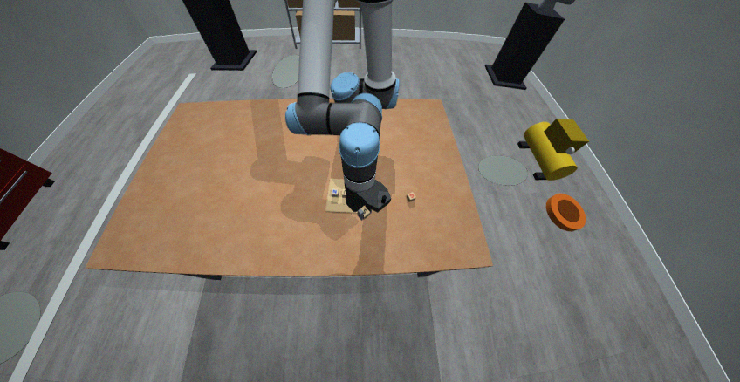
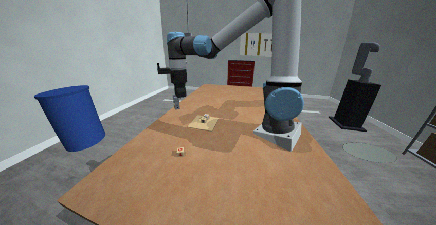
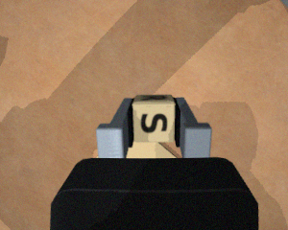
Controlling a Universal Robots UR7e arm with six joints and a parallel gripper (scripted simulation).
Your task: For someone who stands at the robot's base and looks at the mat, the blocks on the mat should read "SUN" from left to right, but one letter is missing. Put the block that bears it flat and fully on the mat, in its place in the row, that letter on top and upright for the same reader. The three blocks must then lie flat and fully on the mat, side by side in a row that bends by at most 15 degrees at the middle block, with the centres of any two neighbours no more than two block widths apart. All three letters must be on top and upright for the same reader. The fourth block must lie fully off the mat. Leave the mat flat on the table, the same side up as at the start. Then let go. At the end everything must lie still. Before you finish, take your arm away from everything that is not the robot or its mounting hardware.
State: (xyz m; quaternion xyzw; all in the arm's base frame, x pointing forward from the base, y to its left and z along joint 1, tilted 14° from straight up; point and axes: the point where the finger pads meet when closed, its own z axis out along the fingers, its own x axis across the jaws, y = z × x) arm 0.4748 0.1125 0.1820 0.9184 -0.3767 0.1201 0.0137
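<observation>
My gripper is now 11 cm past the letter block, 11 cm above it and 8 cm to the left of it. Round my hand: mat (13 cm below, 11 cm behind, 8 cm to the right).
</observation>
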